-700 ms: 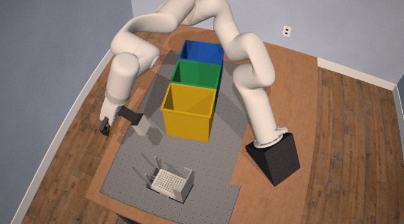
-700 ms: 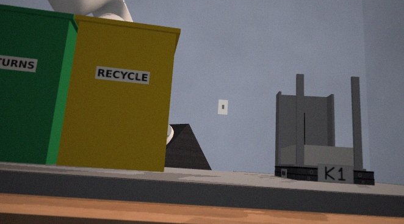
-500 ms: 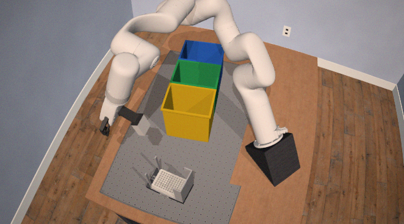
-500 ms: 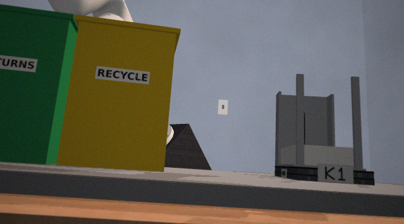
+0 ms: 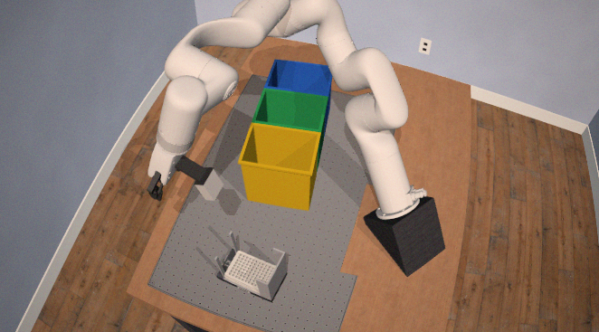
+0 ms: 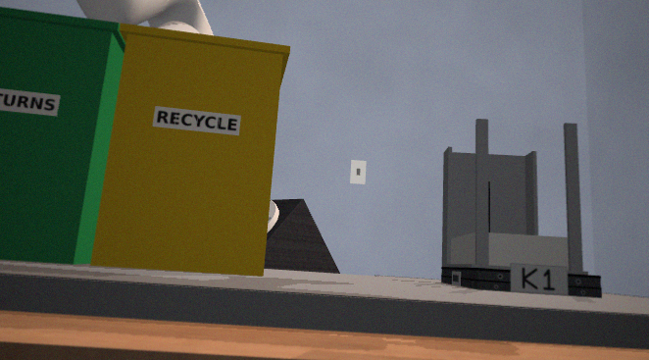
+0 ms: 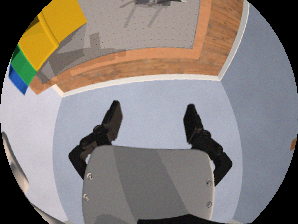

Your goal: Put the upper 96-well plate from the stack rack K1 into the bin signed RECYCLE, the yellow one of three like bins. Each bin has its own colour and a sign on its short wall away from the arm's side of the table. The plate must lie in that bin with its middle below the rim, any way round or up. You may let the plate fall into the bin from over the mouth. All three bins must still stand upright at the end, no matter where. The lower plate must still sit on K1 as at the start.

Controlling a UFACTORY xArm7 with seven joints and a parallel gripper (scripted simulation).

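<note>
My gripper is now 10 cm past the K1 sign, 5 cm to the right of it and 29 cm above it. Round my hand: green bin (22 cm behind, 35 cm to the right, 22 cm below); then yellow bin (21 cm behind, 22 cm to the right, 22 cm below); then blue bin (23 cm behind, 48 cm to the right, 22 cm below).
</note>
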